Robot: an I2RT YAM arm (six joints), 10 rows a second.
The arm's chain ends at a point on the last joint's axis. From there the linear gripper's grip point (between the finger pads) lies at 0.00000 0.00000 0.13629 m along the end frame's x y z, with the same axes.
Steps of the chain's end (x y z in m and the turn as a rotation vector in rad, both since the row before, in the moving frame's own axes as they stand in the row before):
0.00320 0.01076 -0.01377 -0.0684 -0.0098 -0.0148
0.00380 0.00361 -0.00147 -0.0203 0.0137 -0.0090
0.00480 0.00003 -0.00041 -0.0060 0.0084 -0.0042
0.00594 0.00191 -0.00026 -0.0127 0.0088 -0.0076
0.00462 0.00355 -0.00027 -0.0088 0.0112 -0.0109
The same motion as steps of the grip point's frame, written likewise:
0.00193 0.02008 -0.01410 -0.0684 -0.0098 -0.0148
0.00568 0.00637 -0.00151 -0.0203 0.0137 -0.0090
0.00595 0.00085 -0.00042 -0.0060 0.0084 -0.0042
0.00715 0.00364 -0.00028 -0.0127 0.0088 -0.0076
0.00615 0.00474 -0.00028 -0.0088 0.0112 -0.0109

